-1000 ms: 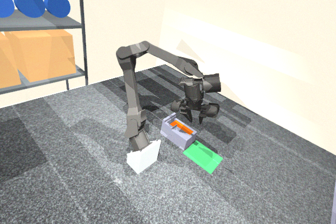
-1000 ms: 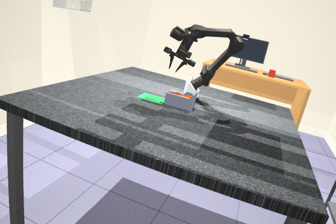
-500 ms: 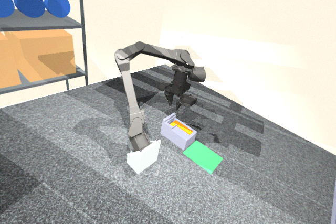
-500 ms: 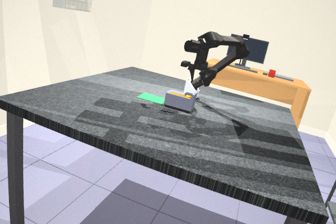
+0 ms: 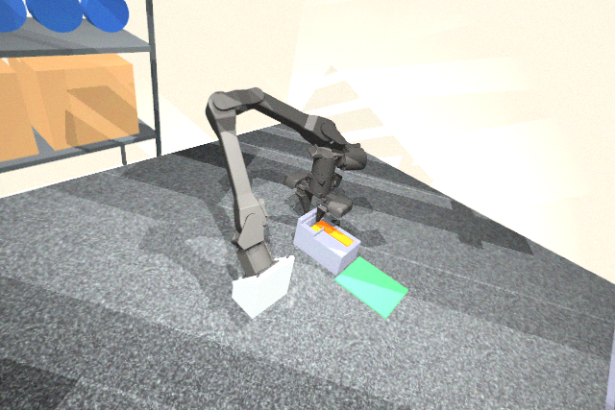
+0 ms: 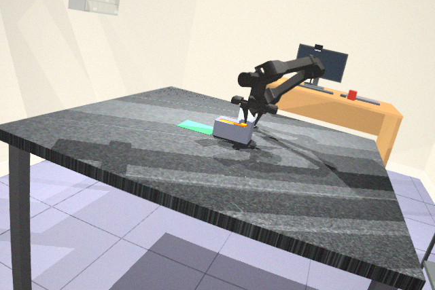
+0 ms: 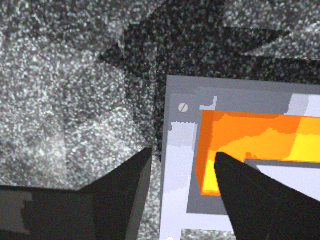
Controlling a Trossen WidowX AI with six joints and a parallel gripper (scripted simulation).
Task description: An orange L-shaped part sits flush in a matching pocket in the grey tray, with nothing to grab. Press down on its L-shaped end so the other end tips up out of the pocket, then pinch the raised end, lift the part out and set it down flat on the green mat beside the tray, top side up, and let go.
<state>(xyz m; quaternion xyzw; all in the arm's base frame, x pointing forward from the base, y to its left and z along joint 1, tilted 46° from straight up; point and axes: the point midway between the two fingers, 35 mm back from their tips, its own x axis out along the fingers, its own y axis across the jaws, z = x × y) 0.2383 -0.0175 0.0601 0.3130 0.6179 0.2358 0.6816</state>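
Right now my gripper tip is 6 cm to the left of the orange L-shaped part, 2 cm above it and 1 cm past it. From my gripper tip the other things lie so: green mat (22 cm to the right, 9 cm below, 2 cm behind).
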